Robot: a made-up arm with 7 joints.
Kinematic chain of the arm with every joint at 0, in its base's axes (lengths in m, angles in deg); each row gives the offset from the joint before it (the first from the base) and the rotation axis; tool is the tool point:
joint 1: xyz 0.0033 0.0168 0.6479 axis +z
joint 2: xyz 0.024 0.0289 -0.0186 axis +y
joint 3: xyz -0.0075 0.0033 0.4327 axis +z
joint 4: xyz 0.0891 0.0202 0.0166 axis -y
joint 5: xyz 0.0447 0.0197 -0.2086 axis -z
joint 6: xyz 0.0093 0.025 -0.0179 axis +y
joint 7: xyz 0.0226 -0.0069 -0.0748 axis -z
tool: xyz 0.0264 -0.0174 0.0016
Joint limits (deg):
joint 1: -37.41..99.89
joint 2: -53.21..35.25
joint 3: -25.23..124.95
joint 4: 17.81..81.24
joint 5: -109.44..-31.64
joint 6: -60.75..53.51
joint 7: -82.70..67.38
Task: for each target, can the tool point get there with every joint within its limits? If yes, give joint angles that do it. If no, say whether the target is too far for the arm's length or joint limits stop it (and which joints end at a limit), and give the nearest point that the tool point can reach.
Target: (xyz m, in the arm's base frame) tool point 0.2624 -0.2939 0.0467
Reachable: no: joint limits stop it (at a limit: joint 1, joint 2, joint 5) | nearest point 0.2810 -0.2235 0.6263 | short by 0.584 m
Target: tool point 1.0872 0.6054 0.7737
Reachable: no: too far | nearest point 0.5663 0.3226 0.8144 | short by 0.594 m
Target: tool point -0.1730 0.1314 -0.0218
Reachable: no: joint limits stop it (at a limit: joint 2, joint 3, joint 4) | nearest point -0.2534 0.1836 0.5538 | short by 0.584 m
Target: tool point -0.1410 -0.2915 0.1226
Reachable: no: joint limits stop it (at a limit: joint 2, joint 3) | nearest point -0.1438 -0.2976 0.5508 | short by 0.428 m
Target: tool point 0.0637 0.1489 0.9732
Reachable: yes | joints -17.05 -46.31 -4.16 22.99 -82.26 -41.10 11.62
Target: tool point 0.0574 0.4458 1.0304
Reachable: yes | joints -15.80 -22.95 69.67 65.90 -37.97 2.95 25.29
